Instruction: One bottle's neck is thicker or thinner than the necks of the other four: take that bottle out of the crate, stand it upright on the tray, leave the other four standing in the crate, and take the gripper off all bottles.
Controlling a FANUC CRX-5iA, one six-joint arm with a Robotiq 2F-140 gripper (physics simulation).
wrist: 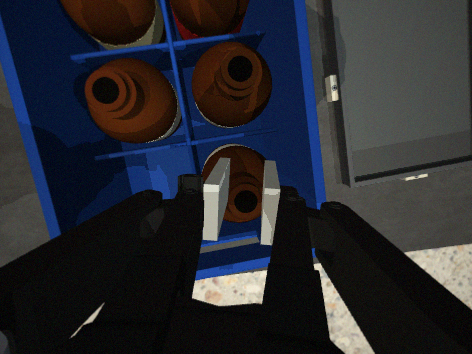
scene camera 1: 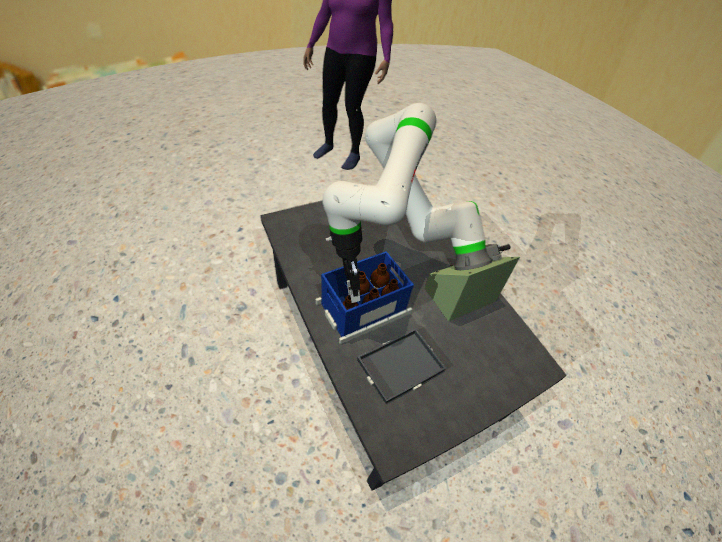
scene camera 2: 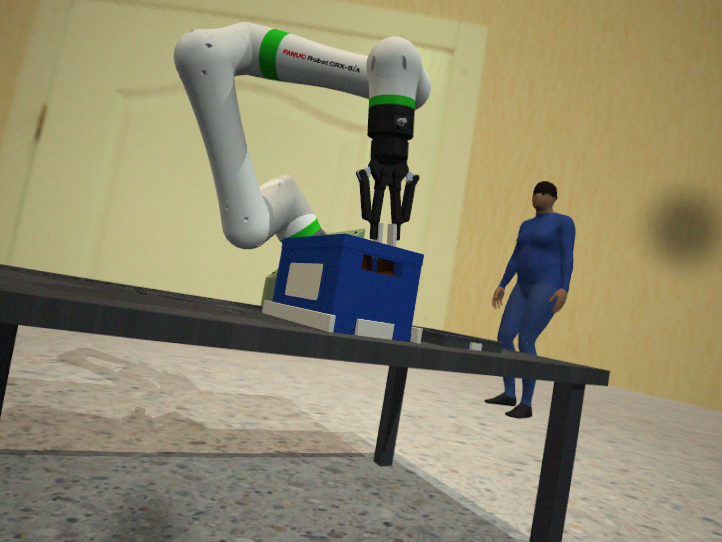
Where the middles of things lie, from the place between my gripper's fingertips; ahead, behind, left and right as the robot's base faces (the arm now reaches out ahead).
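I consider the tray (scene camera 2: 444,338): my hand is 220 mm to the right of it and 120 mm past it, and 140 mm above it.
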